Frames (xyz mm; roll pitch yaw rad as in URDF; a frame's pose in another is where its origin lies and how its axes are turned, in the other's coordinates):
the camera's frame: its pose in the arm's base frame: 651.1 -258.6 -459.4 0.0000 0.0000 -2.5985
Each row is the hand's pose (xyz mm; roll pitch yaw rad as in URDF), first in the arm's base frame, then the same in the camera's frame.
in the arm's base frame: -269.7 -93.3 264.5 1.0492 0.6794 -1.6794
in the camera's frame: 702.9 -617.4 723.9 1.0492 0.6794 0.9191
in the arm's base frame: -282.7 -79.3 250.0 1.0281 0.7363 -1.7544
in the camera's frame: 706.8 -636.1 709.4 1.0281 0.7363 0.8441
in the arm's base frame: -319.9 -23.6 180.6 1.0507 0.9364 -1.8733
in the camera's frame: 709.8 -703.0 640.0 1.0507 0.9364 0.7252
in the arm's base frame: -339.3 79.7 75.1 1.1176 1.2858 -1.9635
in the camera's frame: 673.1 -801.4 534.5 1.1176 1.2858 0.6350
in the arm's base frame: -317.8 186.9 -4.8 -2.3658 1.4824 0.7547
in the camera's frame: 599.3 -882.1 454.6 -2.3658 1.4824 -2.9300
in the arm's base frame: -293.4 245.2 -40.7 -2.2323 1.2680 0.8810
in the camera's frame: 548.2 -919.4 418.7 -2.2323 1.2680 -2.8037
